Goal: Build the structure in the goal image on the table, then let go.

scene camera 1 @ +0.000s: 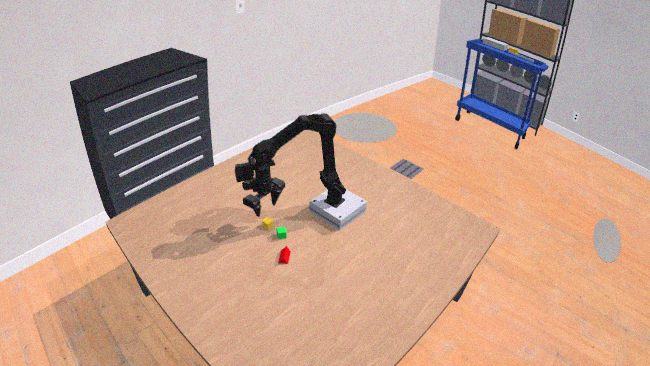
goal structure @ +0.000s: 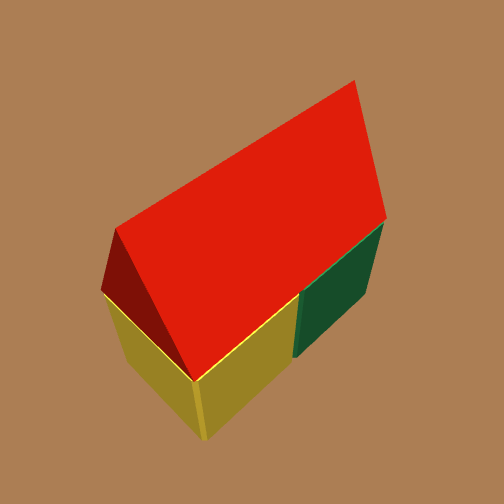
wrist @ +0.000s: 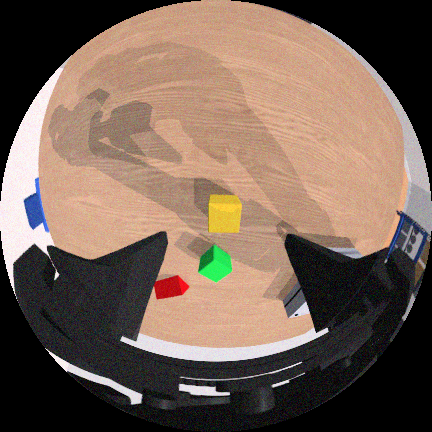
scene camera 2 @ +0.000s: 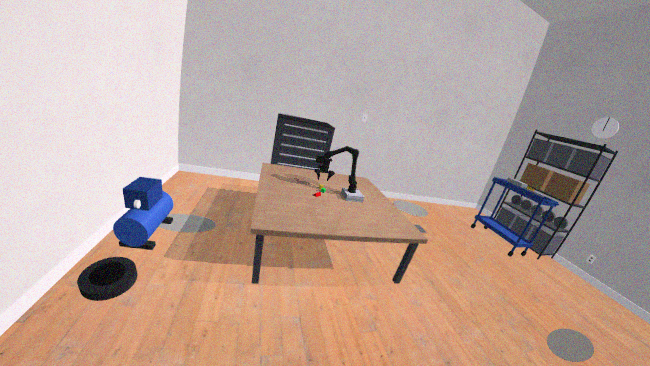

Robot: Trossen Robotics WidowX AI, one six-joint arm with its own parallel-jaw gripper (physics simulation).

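A yellow cube rests on the table. A green cube sits close to it, a small gap apart and turned at an angle to it. A red wedge-like block lies on the table, farther from the yellow cube than the green one is. My gripper is open and empty, pointing down above the table over the yellow cube, with its fingers clear of all the blocks.
The arm's pale base stands on the table near the cubes. A dark drawer cabinet stands behind the table. A blue cart stands on the floor, and a blue compressor stands at the left.
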